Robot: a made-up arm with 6 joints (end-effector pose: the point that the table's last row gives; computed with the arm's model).
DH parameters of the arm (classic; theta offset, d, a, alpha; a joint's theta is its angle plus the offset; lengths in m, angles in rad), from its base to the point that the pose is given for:
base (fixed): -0.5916 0 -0.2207 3.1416
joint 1: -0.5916 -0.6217 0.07 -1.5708
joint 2: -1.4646 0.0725 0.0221 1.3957
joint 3: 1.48 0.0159 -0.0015 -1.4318
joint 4: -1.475 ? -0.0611 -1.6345
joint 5: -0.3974 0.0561 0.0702 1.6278
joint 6: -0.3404 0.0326 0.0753 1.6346
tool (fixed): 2.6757 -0.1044 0 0
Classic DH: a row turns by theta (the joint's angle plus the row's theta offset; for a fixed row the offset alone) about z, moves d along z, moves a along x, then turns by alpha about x.
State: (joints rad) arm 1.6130 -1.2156 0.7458 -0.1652 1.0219 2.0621
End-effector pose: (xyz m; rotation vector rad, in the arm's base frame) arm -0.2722 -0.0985 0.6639 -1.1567 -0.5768 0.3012
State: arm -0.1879 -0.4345 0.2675 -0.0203 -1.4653 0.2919
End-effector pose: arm 0.1066 0.0156 0.7840 -1.6526 0.8941 1.6381
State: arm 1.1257 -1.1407 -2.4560 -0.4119 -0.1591 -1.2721
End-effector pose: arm -0.4288 0.1172 0.6068 1.5365 1.5300 0.5528
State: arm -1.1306 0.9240 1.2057 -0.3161 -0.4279 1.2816
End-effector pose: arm -0.1839 0.0086 0.7224 -1.5868 -1.9051 0.2433
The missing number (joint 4, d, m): 0.0744
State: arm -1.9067 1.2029 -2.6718 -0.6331 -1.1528 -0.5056
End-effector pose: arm -0.2429 0.4982 0.5281 -0.4920 1.0403 -2.3756
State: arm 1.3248 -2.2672 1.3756 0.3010 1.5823 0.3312
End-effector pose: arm -0.3026 -0.0532 0.5355 -0.6773 -0.0353 -0.2742
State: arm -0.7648 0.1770 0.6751 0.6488 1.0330 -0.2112
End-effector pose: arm -0.0056 0.0057 0.6663 -0.7465 -1.8553 -0.1251
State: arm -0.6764 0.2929 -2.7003 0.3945 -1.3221 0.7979
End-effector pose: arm 0.0470 0.2999 0.4760 1.6973 -1.2873 1.3662
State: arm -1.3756 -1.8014 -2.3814 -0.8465 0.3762 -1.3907
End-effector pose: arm 0.0427 0.1093 0.6817 0.8078 -1.8548 0.0590
